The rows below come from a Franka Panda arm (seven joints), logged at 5 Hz.
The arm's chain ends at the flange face. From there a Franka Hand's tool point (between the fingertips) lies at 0.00 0.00 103.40 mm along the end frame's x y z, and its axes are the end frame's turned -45 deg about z.
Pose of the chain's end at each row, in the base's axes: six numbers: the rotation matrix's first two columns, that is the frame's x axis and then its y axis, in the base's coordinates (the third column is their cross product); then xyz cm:
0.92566 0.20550 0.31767 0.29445 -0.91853 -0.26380 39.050 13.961 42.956
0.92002 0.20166 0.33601 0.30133 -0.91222 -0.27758 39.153 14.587 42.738
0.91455 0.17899 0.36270 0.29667 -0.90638 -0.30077 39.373 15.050 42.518
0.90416 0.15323 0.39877 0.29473 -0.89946 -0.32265 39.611 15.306 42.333
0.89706 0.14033 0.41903 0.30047 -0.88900 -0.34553 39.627 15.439 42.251
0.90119 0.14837 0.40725 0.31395 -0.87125 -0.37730 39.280 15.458 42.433
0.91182 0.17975 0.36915 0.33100 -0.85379 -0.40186 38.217 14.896 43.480
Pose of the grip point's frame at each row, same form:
0.44633 0.79481 0.41116 0.86275 -0.50419 0.03809 41.507 17.453 33.539
0.43748 0.78763 0.43387 0.86362 -0.50244 0.04132 41.744 18.275 33.432
0.43691 0.76747 0.46914 0.85646 -0.51434 0.04379 42.216 19.007 33.398
0.43093 0.74436 0.51012 0.84774 -0.52766 0.05382 42.809 19.538 33.457
0.42185 0.72785 0.54063 0.84678 -0.52939 0.05197 42.977 19.946 33.569
0.41524 0.72098 0.55476 0.85923 -0.51115 0.02118 42.370 20.296 33.833
0.41070 0.73082 0.54519 0.87881 -0.47662 -0.02313 40.729 19.948 34.815

